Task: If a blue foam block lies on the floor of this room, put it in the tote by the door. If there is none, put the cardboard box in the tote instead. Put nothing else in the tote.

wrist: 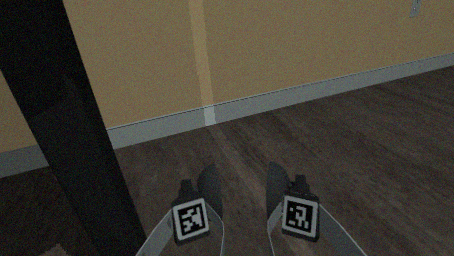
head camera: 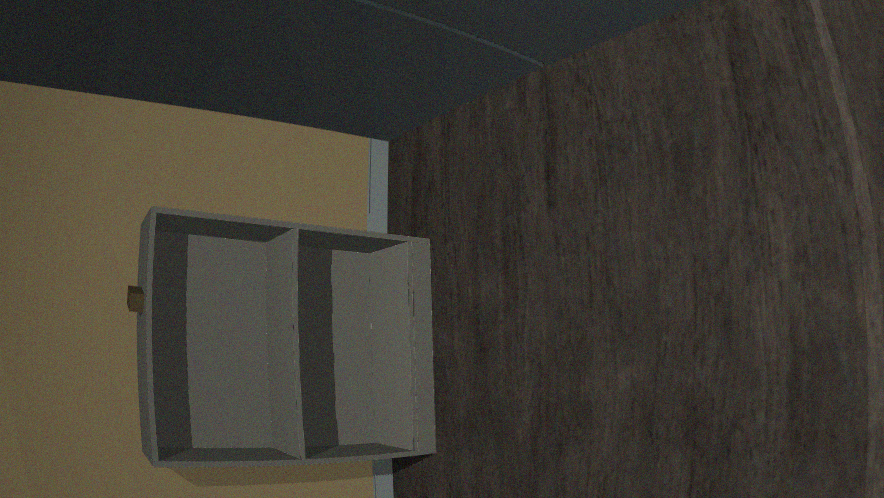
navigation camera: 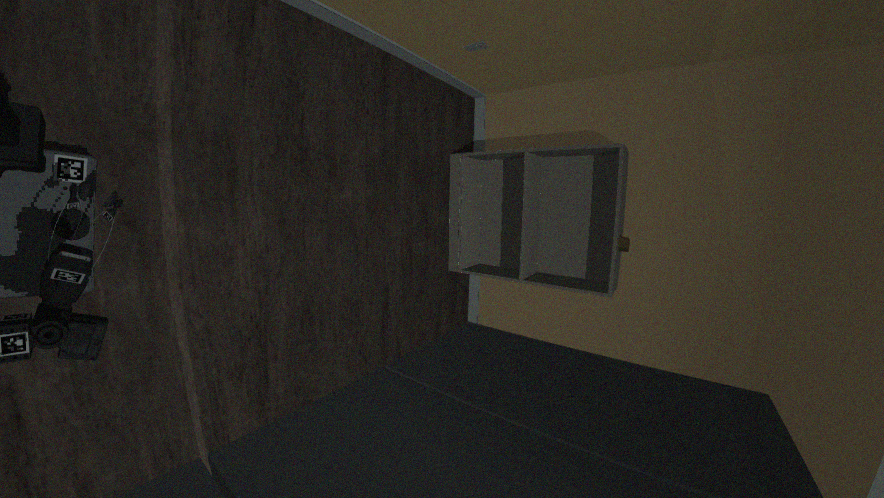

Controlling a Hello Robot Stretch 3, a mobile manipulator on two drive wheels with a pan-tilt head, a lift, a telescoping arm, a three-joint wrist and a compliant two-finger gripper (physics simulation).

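Observation:
My gripper is open, with nothing between its fingertips; it hangs above the dark wood floor. A small brown box-like thing sits on top of the grey shelf unit; it is too small to tell whether it is the cardboard box. The head and navigation views are turned sideways. No blue foam block, tote or door shows in these views.
The shelf unit stands against the yellow wall, near a corner with a dark blue-grey wall. Both its compartments look empty. A black robot part crosses the left of the wrist view. The light is dim.

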